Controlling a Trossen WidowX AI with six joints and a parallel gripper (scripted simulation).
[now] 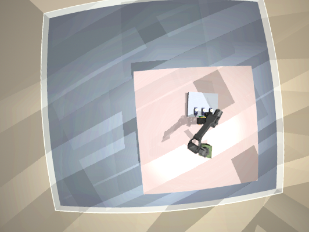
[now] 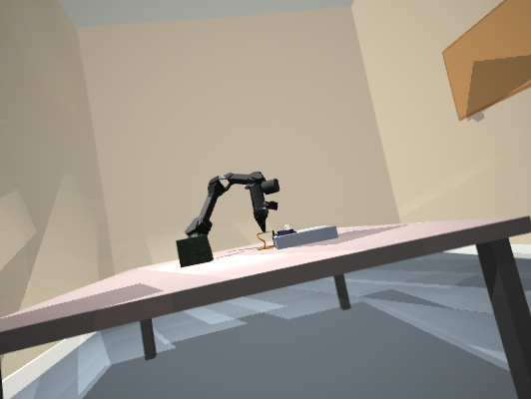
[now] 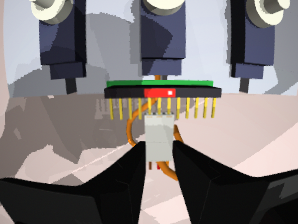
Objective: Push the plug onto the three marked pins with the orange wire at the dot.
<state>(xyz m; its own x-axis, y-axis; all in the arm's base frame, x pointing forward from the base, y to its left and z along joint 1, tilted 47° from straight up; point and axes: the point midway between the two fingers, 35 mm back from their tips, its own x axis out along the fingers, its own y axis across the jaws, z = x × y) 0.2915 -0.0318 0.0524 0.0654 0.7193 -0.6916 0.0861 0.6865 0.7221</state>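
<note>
The red band is 40 mm ahead of my gripper tip. Round my gripper tip: printed holder 200 mm ahead, 20 mm to the right, 50 mm below.
</note>
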